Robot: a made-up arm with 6 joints. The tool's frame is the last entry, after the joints. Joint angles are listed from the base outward. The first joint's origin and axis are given. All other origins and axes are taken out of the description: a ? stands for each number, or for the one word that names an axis. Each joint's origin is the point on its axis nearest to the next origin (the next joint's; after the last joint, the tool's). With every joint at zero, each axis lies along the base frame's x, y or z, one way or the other. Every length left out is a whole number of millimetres.
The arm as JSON. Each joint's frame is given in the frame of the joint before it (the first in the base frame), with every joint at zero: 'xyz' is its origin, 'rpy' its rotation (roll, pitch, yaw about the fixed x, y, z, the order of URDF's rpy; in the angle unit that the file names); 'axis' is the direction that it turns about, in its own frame. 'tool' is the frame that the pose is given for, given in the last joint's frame.
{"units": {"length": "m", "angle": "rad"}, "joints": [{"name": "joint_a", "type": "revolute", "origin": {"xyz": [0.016, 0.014, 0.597], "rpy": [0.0, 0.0, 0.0]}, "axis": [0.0, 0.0, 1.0]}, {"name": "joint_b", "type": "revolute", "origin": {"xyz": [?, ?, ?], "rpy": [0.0, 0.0, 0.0]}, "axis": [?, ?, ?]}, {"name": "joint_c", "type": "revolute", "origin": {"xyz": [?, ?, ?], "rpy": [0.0, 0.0, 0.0]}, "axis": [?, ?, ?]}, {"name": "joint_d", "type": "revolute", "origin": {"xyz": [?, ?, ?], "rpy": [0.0, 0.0, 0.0]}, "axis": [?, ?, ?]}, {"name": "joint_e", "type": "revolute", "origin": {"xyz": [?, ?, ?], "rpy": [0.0, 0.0, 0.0]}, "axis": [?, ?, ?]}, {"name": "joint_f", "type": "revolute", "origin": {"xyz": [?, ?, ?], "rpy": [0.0, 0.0, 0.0]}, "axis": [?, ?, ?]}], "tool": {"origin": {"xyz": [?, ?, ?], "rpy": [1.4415, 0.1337, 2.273]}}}
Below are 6 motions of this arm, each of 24 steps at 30 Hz.
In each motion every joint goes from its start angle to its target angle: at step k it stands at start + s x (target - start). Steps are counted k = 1, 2, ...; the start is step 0. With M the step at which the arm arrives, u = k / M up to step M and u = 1 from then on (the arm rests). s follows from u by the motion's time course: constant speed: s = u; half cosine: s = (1 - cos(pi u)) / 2; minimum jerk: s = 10 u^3 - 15 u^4 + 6 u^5.
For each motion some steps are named. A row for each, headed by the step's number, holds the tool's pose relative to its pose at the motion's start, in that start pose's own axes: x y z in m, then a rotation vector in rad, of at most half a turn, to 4 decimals.
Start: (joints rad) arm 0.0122 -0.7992 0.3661 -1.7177 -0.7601 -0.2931
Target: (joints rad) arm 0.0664 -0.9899 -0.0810 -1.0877 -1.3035 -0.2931
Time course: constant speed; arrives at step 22
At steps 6, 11, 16, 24:
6: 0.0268 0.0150 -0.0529 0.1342 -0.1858 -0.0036
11: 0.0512 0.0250 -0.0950 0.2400 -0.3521 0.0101
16: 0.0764 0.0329 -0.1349 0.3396 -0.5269 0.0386
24: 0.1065 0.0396 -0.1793 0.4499 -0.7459 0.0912

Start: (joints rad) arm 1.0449 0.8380 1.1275 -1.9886 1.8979 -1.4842
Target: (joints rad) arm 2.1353 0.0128 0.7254 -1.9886 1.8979 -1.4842
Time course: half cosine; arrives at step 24
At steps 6, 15, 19, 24:
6: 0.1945 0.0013 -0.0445 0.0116 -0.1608 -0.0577
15: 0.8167 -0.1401 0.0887 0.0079 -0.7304 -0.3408
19: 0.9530 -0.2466 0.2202 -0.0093 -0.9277 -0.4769
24: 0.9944 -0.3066 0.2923 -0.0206 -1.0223 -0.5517

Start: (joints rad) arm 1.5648 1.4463 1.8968 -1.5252 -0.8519 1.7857
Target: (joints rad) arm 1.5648 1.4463 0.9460 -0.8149 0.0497 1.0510
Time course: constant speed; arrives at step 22
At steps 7, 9, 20, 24:
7: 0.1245 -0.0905 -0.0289 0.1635 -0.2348 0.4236
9: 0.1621 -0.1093 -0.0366 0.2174 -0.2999 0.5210
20: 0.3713 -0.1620 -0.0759 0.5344 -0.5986 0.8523
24: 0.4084 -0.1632 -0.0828 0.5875 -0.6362 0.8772

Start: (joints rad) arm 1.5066 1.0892 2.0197 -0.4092 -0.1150 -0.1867
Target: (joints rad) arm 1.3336 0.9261 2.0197 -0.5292 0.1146 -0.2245
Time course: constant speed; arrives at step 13
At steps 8, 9, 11, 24:
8: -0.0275 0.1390 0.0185 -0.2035 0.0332 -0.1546
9: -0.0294 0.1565 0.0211 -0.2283 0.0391 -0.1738
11: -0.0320 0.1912 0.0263 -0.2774 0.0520 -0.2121
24: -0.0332 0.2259 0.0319 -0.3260 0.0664 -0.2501

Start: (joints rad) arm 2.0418 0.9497 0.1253 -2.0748 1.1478 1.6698
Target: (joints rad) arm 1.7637 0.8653 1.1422 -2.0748 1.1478 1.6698
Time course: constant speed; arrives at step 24
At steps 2, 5, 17, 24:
2: 0.0011 0.0559 0.0107 -0.0779 0.0107 0.0527
5: -0.0038 0.1416 0.0196 -0.1965 0.0239 0.1296
17: -0.0990 0.4749 -0.0361 -0.6923 0.0472 0.4048
24: -0.1973 0.6327 -0.1347 -0.9966 0.0424 0.5360

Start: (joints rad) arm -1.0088 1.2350 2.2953 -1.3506 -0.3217 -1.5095
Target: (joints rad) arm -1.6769 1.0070 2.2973 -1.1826 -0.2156 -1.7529
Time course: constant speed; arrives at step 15
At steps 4, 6, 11, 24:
4: 0.1818 -0.0261 0.0909 0.0532 0.1452 -0.1070
6: 0.2723 -0.0514 0.1262 0.0843 0.2157 -0.1598
11: 0.4883 -0.1477 0.1846 0.1749 0.3839 -0.2906
24: 0.6414 -0.2545 0.2018 0.2606 0.5081 -0.3949

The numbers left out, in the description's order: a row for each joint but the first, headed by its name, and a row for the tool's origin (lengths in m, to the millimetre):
joint_b: xyz -0.008 -0.001 0.0, axis 0.0 1.0 0.0
joint_c: xyz 0.016 0.0 0.672, axis 0.0 -1.0 0.0
joint_d: xyz 0.527 0.0 0.012, axis -1.0 0.0 0.0
joint_e: xyz 0.0 -0.216 0.004, axis 0.0 -1.0 0.0
joint_f: xyz -0.035 0.0 0.004, axis -1.0 0.0 0.0
tool: xyz 0.0 0.025 -0.022

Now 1 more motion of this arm.
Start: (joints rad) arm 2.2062 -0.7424 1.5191 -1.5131 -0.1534 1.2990
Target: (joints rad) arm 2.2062 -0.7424 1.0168 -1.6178 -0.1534 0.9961
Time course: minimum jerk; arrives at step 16
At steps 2, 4, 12, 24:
2: 0.0015 -0.0035 -0.0018 0.0010 -0.0029 0.0105
4: 0.0101 -0.0222 -0.0119 0.0061 -0.0196 0.0675
12: 0.1142 -0.1604 -0.1200 0.0517 -0.2361 0.5590
24: 0.1308 -0.1738 -0.1358 0.0575 -0.2728 0.6190

